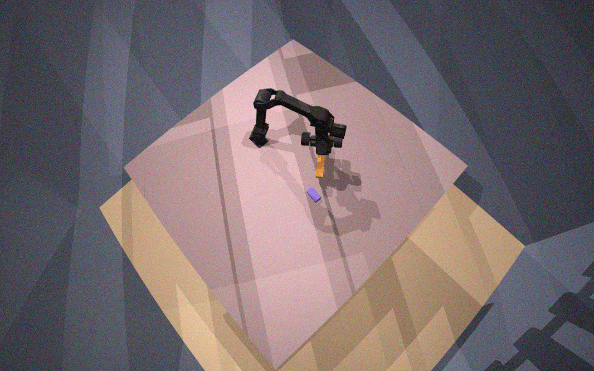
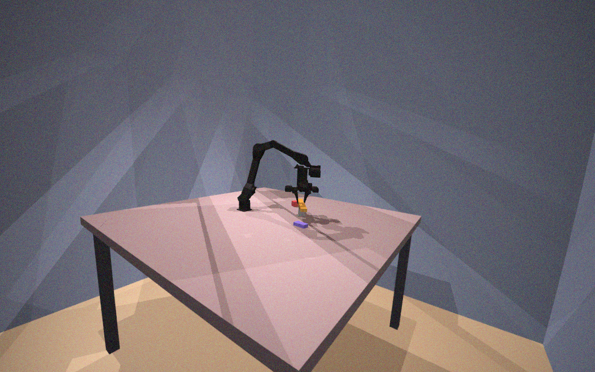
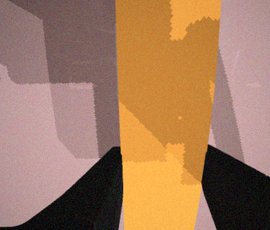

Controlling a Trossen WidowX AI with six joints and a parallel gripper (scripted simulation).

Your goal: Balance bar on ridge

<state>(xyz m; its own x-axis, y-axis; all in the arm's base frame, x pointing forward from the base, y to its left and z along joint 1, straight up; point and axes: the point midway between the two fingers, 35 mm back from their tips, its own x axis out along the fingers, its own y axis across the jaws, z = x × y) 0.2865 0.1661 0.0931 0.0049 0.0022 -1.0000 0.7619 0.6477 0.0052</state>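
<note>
Right now the bar is 2 cm ahead of my gripper tip and 2 cm to the right of it. Round my gripper tip: small red cube (13 cm behind, 12 cm to the left, 4 cm below); then purple block (13 cm ahead, 18 cm to the right, 5 cm below).
</note>
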